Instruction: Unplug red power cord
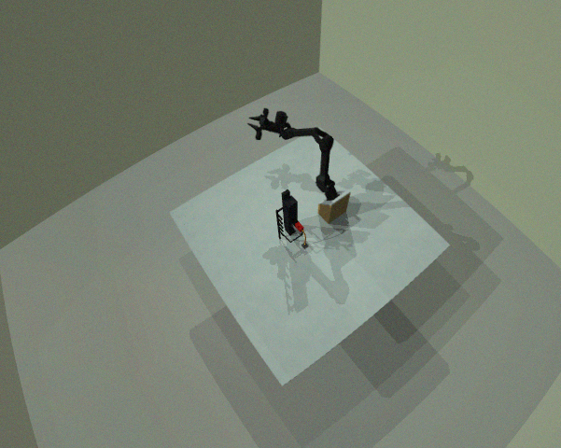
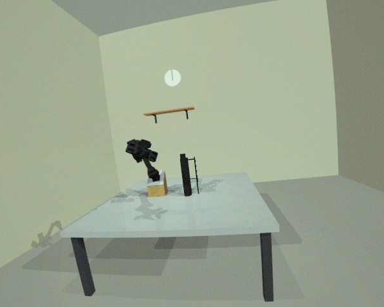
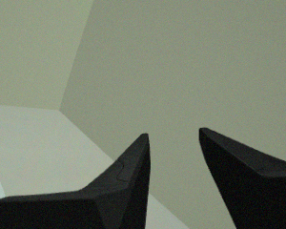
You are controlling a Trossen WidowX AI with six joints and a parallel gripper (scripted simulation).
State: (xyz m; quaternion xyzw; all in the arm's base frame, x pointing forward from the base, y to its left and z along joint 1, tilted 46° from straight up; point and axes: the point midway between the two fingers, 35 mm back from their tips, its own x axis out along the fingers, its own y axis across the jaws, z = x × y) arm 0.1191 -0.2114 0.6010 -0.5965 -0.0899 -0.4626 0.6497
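Right now the red plug is 18 cm ahead of my gripper tip, 58 cm to the left of it and 29 cm below it. Also, from my gripper tip: grey block (19 cm ahead, 65 cm to the left, 45 cm below).
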